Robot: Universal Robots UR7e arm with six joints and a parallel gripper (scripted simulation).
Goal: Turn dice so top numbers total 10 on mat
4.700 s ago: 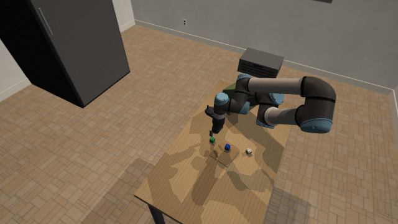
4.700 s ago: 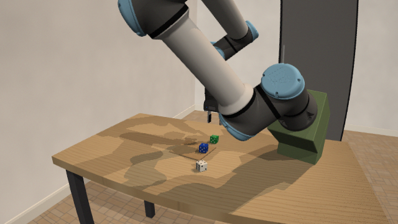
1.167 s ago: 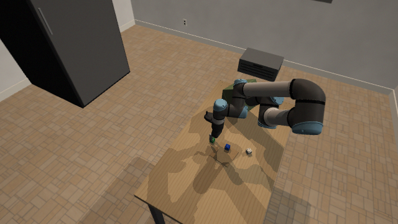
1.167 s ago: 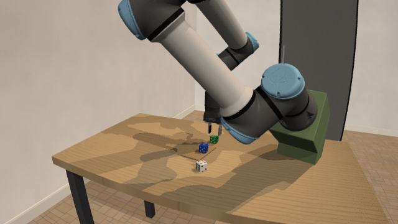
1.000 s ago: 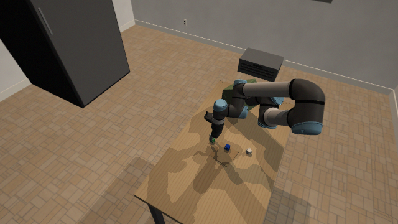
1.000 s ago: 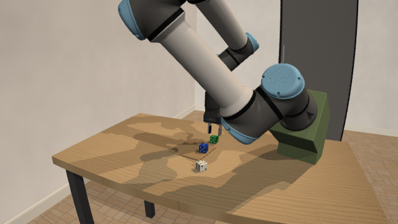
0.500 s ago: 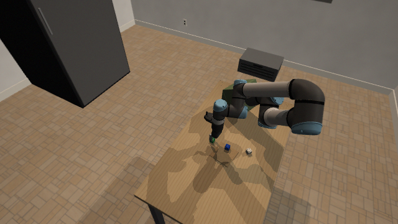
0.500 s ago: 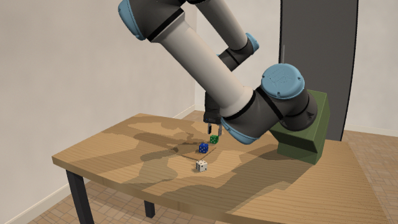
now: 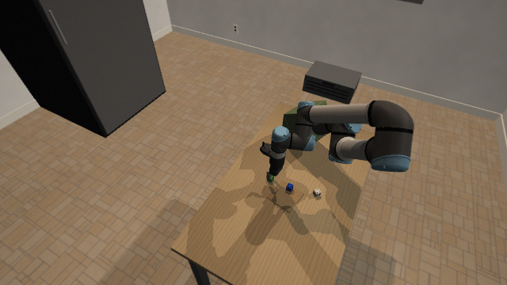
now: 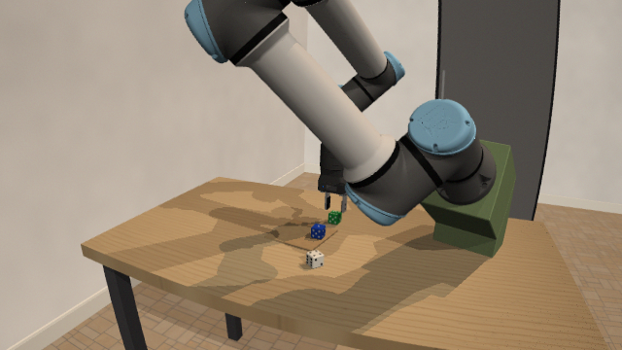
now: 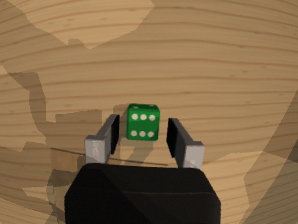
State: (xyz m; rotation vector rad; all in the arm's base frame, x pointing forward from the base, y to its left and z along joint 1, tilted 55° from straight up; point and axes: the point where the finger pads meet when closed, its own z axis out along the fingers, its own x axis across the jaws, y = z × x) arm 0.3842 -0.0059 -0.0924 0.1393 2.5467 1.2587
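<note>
The green die lies 4 cm below my hand. Also, from my hand: tan mat (12 cm to the left, 5 cm below, 4 cm ahead); then blue die (12 cm to the left, 4 cm below, 1 cm behind); then white die (24 cm to the left, 7 cm behind, 4 cm below).
</note>
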